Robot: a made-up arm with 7 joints. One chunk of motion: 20 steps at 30 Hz.
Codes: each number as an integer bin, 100 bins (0 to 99) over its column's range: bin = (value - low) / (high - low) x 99, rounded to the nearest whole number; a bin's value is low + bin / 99 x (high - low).
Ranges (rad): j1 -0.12..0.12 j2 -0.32..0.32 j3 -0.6..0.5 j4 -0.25..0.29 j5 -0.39..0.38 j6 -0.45..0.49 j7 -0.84..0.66
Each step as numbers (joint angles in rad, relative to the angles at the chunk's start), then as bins.
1 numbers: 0.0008 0.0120 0.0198 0.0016 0.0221 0.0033 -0.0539
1 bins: 50 51 56 46 53 48 52
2 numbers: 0.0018 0.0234 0.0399 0.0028 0.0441 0.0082 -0.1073
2 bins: 50 53 58 46 56 48 48
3 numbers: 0.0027 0.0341 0.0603 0.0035 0.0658 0.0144 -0.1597
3 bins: 51 55 59 46 59 49 45
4 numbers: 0.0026 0.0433 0.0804 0.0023 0.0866 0.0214 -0.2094
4 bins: 51 56 61 46 61 50 42
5 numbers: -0.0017 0.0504 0.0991 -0.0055 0.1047 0.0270 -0.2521
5 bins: 49 57 63 45 64 50 39
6 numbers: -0.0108 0.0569 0.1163 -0.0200 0.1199 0.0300 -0.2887
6 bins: 45 58 64 42 66 51 36
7 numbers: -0.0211 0.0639 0.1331 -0.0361 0.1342 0.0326 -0.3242
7 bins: 41 59 66 39 67 51 34
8 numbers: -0.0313 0.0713 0.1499 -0.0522 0.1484 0.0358 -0.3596
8 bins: 37 61 67 36 69 51 32
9 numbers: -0.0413 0.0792 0.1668 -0.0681 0.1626 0.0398 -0.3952
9 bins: 32 62 69 33 71 52 29
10 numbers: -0.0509 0.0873 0.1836 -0.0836 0.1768 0.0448 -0.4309
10 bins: 29 63 71 31 73 52 27
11 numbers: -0.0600 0.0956 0.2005 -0.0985 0.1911 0.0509 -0.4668
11 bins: 25 64 72 28 75 53 25
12 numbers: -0.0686 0.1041 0.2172 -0.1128 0.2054 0.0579 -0.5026
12 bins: 21 66 74 25 77 53 22
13 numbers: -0.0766 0.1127 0.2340 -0.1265 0.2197 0.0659 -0.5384
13 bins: 18 67 75 23 78 54 20
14 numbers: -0.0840 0.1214 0.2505 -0.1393 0.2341 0.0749 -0.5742
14 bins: 15 68 77 20 80 55 18
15 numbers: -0.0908 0.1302 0.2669 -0.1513 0.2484 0.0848 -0.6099
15 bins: 12 70 78 18 82 56 15
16 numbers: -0.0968 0.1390 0.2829 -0.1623 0.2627 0.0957 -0.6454
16 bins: 10 71 79 16 84 57 13
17 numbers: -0.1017 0.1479 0.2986 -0.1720 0.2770 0.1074 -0.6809
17 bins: 8 72 81 14 86 59 11
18 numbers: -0.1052 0.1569 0.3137 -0.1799 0.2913 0.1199 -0.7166
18 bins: 6 74 82 13 88 60 8
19 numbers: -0.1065 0.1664 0.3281 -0.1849 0.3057 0.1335 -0.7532
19 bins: 6 75 84 12 89 61 6
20 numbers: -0.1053 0.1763 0.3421 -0.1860 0.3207 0.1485 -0.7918
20 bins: 6 77 85 12 91 63 3
